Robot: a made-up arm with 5 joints.
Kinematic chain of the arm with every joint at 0, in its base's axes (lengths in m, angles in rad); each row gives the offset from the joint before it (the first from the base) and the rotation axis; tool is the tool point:
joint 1: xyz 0 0 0.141 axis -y
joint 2: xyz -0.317 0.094 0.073 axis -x
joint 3: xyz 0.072 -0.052 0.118 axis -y
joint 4: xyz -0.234 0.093 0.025 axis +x
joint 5: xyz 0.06 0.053 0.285 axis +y
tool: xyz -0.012 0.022 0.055
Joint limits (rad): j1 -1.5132..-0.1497 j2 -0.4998..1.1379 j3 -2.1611..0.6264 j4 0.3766..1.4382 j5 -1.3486..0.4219
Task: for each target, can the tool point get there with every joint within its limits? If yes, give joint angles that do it. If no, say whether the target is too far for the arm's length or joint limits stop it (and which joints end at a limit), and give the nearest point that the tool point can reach.
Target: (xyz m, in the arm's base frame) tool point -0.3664 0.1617 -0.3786
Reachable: no: joint limits stop it (at a limit: joint 1, joint 2, joint 3, joint 4) | nearest point 0.1216 0.1445 -0.0148 | short by 0.609 m
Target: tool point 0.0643 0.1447 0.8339
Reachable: yes | joints -0.8153 0.1912 -0.0406 0.4971 -1.1099
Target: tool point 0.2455 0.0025 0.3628
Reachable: yes | joints -0.4638 0.1038 -1.9065 0.7349 -0.7689
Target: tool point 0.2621 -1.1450 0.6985
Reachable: no: too far | nearest point 0.1817 -0.3183 0.5274 | short by 0.848 m
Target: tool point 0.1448 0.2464 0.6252
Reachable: yes | joints -0.5063 0.9103 -1.3195 1.2490 -0.6895
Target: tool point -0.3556 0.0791 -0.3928
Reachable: no: joint limits stop it (at a limit: joint 1, joint 2, joint 3, joint 5) | nearest point 0.0988 0.0143 0.0038 | short by 0.607 m
